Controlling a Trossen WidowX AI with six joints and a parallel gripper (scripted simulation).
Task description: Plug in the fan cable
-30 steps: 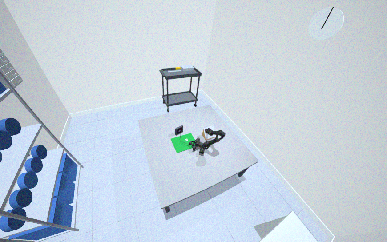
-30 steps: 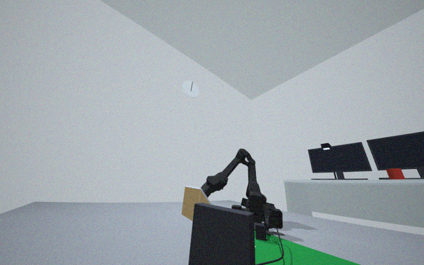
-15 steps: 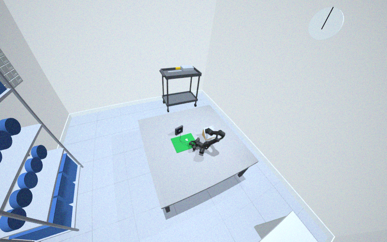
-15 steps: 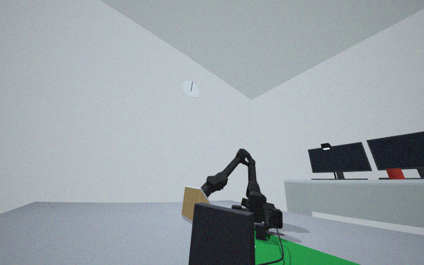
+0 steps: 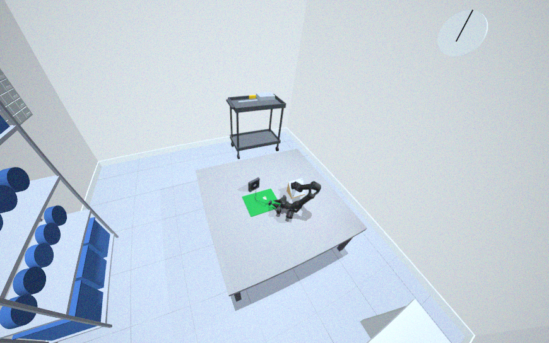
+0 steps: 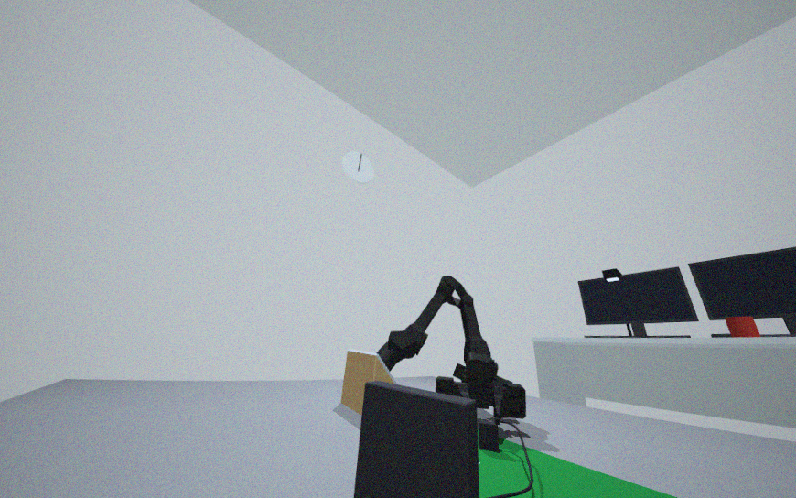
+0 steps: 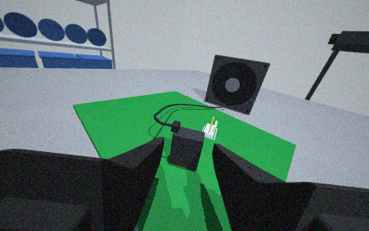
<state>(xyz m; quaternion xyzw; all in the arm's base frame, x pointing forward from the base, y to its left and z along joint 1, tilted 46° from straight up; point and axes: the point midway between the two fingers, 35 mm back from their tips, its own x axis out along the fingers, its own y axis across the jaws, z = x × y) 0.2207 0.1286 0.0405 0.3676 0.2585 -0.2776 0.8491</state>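
The dark plug is 20 mm ahead of my gripper tip, 20 mm to the right of it and 20 mm below it. The rest, counted from my gripper tip: black fan: 100 mm ahead, 230 mm to the right, 10 mm above; then green board: 80 mm ahead, 70 mm to the right, 60 mm below.
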